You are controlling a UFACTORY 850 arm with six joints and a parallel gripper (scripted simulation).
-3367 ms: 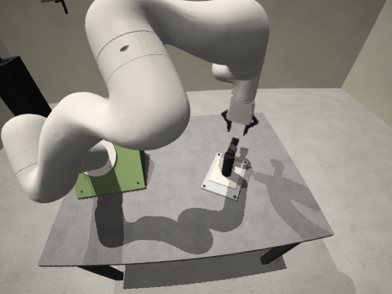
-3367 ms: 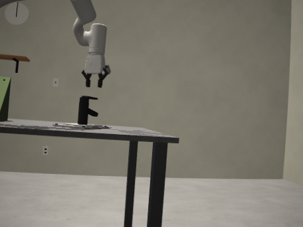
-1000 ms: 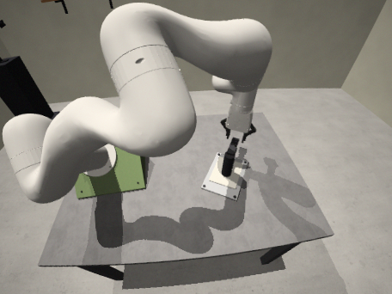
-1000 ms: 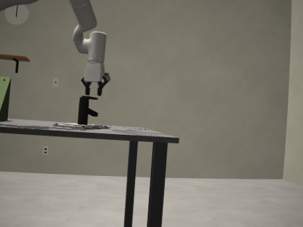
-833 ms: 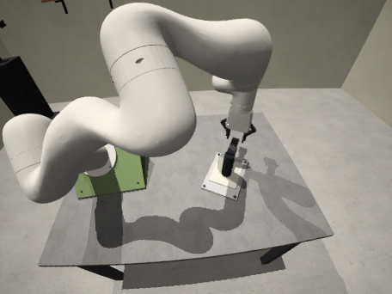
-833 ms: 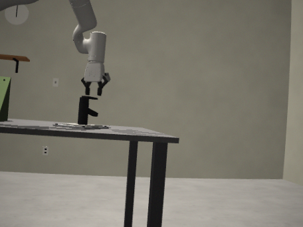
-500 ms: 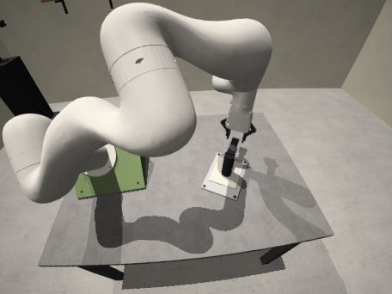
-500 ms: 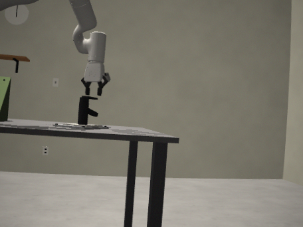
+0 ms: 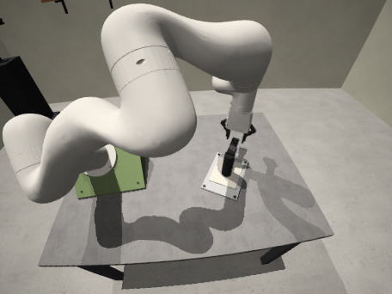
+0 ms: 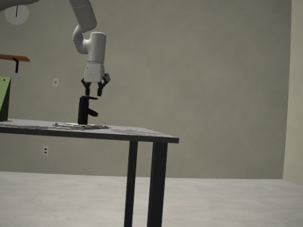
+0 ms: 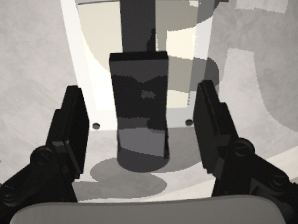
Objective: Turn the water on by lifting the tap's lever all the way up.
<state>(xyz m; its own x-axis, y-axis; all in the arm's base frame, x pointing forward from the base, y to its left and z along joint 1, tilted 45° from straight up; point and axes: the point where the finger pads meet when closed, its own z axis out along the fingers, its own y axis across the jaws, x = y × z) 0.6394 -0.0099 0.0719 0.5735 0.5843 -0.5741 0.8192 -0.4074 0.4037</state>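
Now: the tap lever 3 cm behind my hand, 5 cm to the right of it and 4 cm below it.
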